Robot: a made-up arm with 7 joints.
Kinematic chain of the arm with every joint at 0, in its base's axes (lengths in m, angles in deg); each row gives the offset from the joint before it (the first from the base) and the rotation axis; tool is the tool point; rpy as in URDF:
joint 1: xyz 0 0 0 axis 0.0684 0.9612 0.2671
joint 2: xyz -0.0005 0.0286 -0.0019 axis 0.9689 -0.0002 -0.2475
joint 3: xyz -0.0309 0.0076 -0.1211 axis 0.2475 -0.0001 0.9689
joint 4: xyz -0.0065 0 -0.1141 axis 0.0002 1 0
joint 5: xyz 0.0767 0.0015 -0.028 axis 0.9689 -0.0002 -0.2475
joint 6: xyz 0.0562 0 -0.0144 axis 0.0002 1 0
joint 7: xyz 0.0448 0 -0.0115 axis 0.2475 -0.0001 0.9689
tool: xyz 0 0 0 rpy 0 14.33 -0.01
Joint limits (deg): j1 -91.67..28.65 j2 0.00..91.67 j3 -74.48..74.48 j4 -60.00..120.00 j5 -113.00..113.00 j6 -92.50..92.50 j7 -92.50..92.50
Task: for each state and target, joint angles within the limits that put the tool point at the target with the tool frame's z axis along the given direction. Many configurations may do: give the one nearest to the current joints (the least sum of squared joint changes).
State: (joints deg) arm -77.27 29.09 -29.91 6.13 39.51 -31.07 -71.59
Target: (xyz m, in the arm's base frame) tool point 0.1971 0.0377 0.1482 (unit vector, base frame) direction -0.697 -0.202 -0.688
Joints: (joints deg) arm -87.77 45.52 -5.75 -25.20 13.52 -24.55 -71.59
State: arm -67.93 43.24 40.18 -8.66 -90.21 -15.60 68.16
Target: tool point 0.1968 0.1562 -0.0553 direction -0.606 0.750 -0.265
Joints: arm -36.51 13.63 36.89 -32.59 -89.22 -16.80 68.16
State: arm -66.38 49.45 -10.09 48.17 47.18 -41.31 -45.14
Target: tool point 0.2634 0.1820 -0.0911 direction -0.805 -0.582 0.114
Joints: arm -33.82 56.27 -6.94 12.13 16.95 -49.37 -45.14
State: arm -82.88 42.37 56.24 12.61 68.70 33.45 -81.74
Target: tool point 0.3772 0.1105 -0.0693 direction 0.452 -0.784 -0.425
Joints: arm -62.79 23.60 6.67 33.34 107.73 16.64 -81.74
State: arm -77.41 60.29 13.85 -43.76 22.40 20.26 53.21
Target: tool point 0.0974 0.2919 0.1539 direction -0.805 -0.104 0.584
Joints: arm -91.67 61.36 61.68 -13.06 6.40 63.00 53.21
